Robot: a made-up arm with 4 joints. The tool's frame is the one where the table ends. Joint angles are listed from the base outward.
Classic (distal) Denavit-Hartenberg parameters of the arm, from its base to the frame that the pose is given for. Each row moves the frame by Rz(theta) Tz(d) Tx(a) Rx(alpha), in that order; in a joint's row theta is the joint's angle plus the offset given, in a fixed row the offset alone. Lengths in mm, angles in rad.
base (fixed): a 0; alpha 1.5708; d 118; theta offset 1.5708
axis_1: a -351; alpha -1.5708; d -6; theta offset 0
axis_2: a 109; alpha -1.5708; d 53; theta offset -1.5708
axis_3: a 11; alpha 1.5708; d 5; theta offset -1.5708
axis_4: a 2; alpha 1.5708; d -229; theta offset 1.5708
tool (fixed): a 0; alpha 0; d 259; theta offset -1.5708
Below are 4 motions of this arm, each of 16 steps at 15 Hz.
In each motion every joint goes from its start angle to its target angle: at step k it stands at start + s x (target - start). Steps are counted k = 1, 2, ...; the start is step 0. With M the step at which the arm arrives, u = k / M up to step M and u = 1 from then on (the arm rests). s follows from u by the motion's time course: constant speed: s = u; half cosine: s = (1 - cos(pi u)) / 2; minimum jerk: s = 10 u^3 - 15 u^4 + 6 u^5.
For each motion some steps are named. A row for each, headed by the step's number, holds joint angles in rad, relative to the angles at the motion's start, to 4 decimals.
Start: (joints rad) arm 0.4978 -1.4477 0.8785 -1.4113
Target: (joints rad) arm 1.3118 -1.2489 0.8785 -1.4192
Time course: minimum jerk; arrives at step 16
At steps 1, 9, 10, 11, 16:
1: 0.0018 0.0004 0.0000 0.0000
9: 0.5014 0.1225 0.0000 -0.0049
10: 0.5900 0.1441 0.0000 -0.0057
11: 0.6675 0.1630 0.0000 -0.0065
16: 0.8140 0.1988 0.0000 -0.0079

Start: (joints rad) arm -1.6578 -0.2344 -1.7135 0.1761
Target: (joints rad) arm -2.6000 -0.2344 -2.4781 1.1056
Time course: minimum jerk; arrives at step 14
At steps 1, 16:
1: -0.0031 0.0000 -0.0025 0.0030
16: -0.9422 0.0000 -0.7646 0.9295

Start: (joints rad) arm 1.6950 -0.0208 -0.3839 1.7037
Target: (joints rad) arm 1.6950 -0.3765 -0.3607 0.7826
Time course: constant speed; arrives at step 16
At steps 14, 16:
14: 0.0000 -0.3112 0.0203 -0.8060
16: 0.0000 -0.3557 0.0232 -0.9211

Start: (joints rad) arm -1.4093 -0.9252 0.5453 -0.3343
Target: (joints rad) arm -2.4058 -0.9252 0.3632 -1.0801
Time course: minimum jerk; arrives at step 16
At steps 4, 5, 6, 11, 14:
4: -0.1032 0.0000 -0.0189 -0.0772
5: -0.1794 0.0000 -0.0328 -0.1342
6: -0.2742 0.0000 -0.0501 -0.2052
11: -0.8171 0.0000 -0.1493 -0.6116
14: -0.9805 0.0000 -0.1792 -0.7338

